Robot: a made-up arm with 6 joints. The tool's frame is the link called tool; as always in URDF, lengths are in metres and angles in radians.
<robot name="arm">
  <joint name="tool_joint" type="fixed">
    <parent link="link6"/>
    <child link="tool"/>
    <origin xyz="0 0 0" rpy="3.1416 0 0"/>
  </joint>
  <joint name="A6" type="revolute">
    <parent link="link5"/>
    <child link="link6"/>
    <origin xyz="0.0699 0 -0.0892"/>
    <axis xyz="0 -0.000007 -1"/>
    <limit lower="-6.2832" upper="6.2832" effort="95" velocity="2.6"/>
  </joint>
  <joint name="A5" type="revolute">
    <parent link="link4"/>
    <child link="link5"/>
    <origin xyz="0 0 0"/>
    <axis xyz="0 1 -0.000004"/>
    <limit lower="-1.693" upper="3.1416" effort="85" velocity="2.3"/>
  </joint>
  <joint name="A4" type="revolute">
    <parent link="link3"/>
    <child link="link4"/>
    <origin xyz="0.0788 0 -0.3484"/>
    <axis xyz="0 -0.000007 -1"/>
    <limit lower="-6.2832" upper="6.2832" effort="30" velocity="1.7"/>
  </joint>
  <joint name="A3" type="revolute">
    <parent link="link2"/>
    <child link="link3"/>
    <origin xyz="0.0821 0 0.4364"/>
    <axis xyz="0 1 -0.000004"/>
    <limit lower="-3.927" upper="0.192" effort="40" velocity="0.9"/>
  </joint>
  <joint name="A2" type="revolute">
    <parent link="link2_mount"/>
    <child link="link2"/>
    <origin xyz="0 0 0"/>
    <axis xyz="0 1 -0.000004"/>
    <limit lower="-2.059" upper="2.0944" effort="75" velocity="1"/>
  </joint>
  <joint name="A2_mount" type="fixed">
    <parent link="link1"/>
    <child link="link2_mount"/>
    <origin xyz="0 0 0"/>
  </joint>
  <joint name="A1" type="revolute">
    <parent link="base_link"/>
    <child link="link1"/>
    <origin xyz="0 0 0.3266"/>
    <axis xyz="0 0 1"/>
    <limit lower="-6.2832" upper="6.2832" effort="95" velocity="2.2"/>
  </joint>
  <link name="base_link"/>
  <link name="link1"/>
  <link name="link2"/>
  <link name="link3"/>
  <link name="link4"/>
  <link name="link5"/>
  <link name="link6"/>
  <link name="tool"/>
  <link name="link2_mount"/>
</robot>
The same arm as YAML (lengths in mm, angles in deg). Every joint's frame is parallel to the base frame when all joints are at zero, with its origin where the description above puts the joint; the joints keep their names.
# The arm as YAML. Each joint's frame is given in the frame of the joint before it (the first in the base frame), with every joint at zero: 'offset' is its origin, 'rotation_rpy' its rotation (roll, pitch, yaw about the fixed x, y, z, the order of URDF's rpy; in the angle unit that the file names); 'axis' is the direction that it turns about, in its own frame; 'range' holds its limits. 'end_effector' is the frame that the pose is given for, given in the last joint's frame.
length_unit: mm
angle_unit: deg
chain:
  - id: A1
    offset: [0.0, 0.0, 326.6]
    rotation_rpy: [0.0, 0.0, 0.0]
    axis: [0.0, 0.0, 1.0]
    range: [-360.0, 360.0]
  - id: A2
    offset: [0.0, 0.0, 0.0]
    rotation_rpy: [0.0, 0.0, 0.0]
    axis: [0.0, 1.0, 0.0]
    range: [-117.97, 120.0]
  - id: A3
    offset: [82.1, 0.0, 436.4]
    rotation_rpy: [0.0, 0.0, 0.0]
    axis: [0.0, 1.0, 0.0]
    range: [-225.0, 11.0]
  - id: A4
    offset: [78.8, 0.0, -348.4]
    rotation_rpy: [0.0, 0.0, 0.0]
    axis: [0.0, 0.0, -1.0]
    range: [-360.0, 360.0]
  - id: A5
    offset: [0.0, 0.0, 0.0]
    rotation_rpy: [0.0, 0.0, 0.0]
    axis: [0.0, 1.0, 0.0]
    range: [-97.0, 180.0]
  - id: A6
    offset: [69.9, 0.0, -89.2]
    rotation_rpy: [0.0, 0.0, 0.0]
    axis: [0.0, 0.0, -1.0]
    range: [-360.0, 360.0]
end_effector:
  offset: [0.0, 0.0, 0.0]
  rotation_rpy: [-180.0, 0.0, 0.0]

